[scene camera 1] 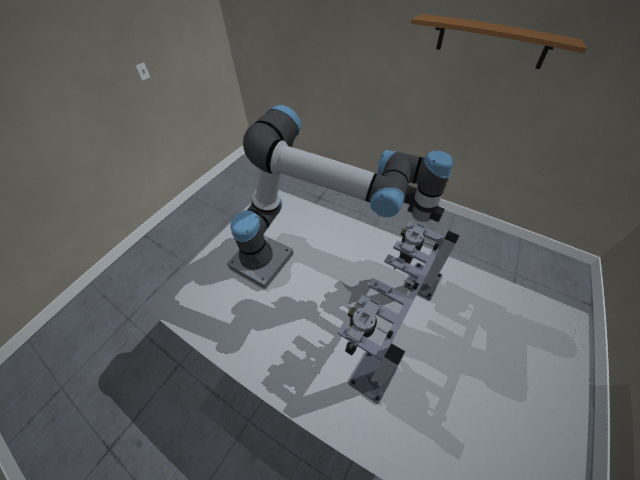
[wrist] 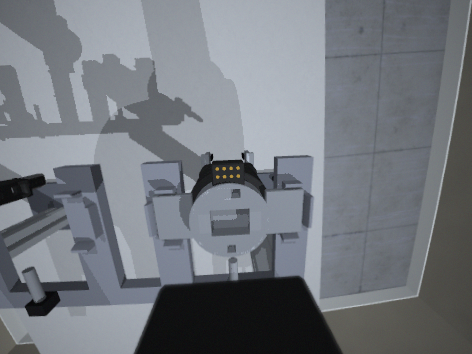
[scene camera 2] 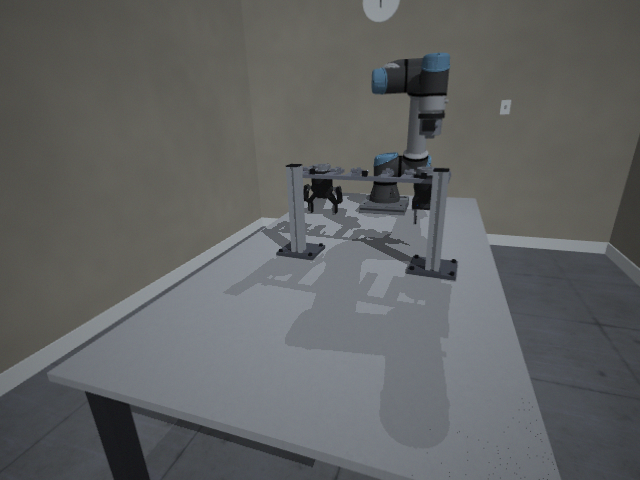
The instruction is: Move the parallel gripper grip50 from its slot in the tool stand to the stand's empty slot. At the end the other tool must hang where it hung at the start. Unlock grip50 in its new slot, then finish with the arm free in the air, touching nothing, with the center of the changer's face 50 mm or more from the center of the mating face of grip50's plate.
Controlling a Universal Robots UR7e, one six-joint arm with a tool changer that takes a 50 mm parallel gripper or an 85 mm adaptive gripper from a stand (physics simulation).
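Frame: origin at the arm's base, x back, y left, z down, level; centimetres.
Where they show: arm's base, link origin: point(scene camera 1: 256, 255) point(scene camera 2: 384, 199).
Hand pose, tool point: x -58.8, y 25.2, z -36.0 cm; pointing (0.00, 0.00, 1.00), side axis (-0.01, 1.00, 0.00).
Note:
Each offset is from my tool point to the top centre of the thing. "pt": to the spot under its first point. Level surfaces: height alone.
The parallel gripper grip50 @(dx +0.4, dy +0.0, dz +10.1 cm) point(scene camera 2: 415, 221) point(wrist: 228, 158) hangs in the stand's end slot, at the right in scene camera 2; its fingers stand apart with nothing between them. Its round plate @(pt dx +0.3, dy +0.3, dz +11.3 cm) point(scene camera 1: 413, 236) point(wrist: 230, 220) rests by its side tabs on two prongs, mating face bare. The arm's changer point(scene camera 1: 424, 210) point(scene camera 2: 430, 125) point(wrist: 230, 320) carries no tool and is in the air above this plate, with a visible gap. The adaptive gripper point(scene camera 1: 364, 319) point(scene camera 2: 323, 188) hangs in the slot at the other end. The middle slot of the tool stand point(scene camera 1: 405, 317) point(scene camera 2: 436, 222) is empty.
In the wrist view, a prong @(pt dx +0.5, dy -12.3, dz +11.9 cm) point(wrist: 85, 215) and a locating pin @(pt dx -4.9, dy -17.7, dz +10.7 cm) point(wrist: 32, 281) of the middle slot show at the left. The stand's two posts stand on the white table @(dz +40.1 cm) point(scene camera 1: 542, 413) point(scene camera 2: 206, 351). The robot base point(scene camera 1: 261, 266) point(scene camera 2: 383, 205) is beyond the stand. A wall shelf point(scene camera 1: 498, 31) hangs high up.

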